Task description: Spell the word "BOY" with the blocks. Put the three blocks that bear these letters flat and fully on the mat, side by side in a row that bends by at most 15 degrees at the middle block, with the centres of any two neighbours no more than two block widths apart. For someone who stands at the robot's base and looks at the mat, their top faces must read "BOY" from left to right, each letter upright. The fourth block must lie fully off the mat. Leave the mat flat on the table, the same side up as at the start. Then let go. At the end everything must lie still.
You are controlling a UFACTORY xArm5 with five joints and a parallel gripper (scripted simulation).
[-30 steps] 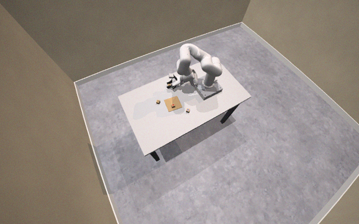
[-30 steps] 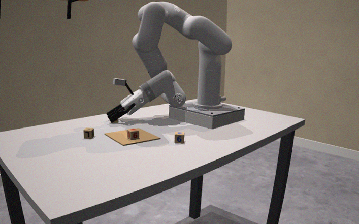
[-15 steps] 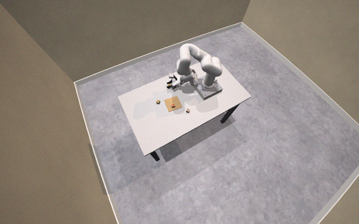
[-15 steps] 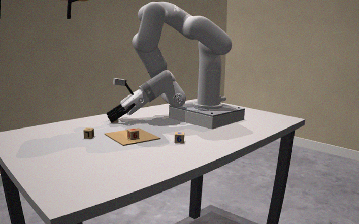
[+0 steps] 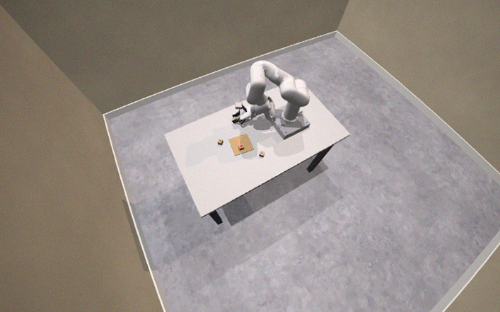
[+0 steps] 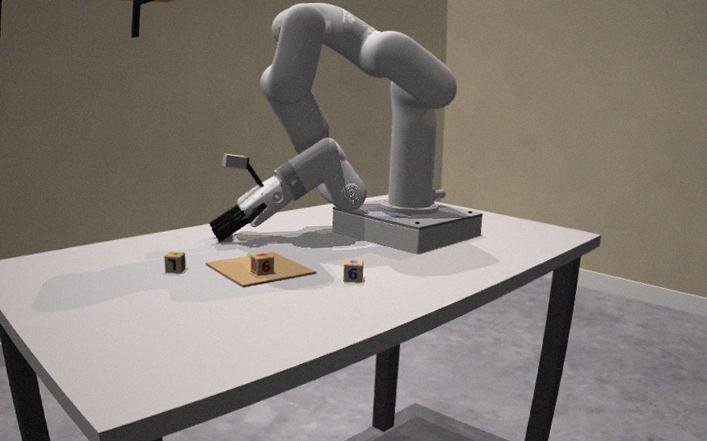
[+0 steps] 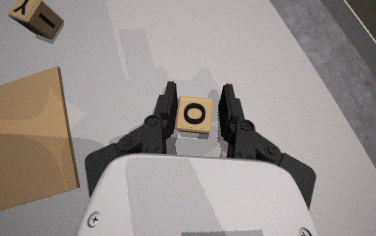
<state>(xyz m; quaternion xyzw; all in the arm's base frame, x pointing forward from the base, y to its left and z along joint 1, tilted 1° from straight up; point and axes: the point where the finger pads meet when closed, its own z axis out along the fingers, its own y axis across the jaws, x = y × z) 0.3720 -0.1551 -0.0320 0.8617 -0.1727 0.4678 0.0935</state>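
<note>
My hand is 1 cm above the wooden block. The rest, counted from my hand: tan mat 4 cm ahead, 21 cm to the left, 2 cm below.
</note>
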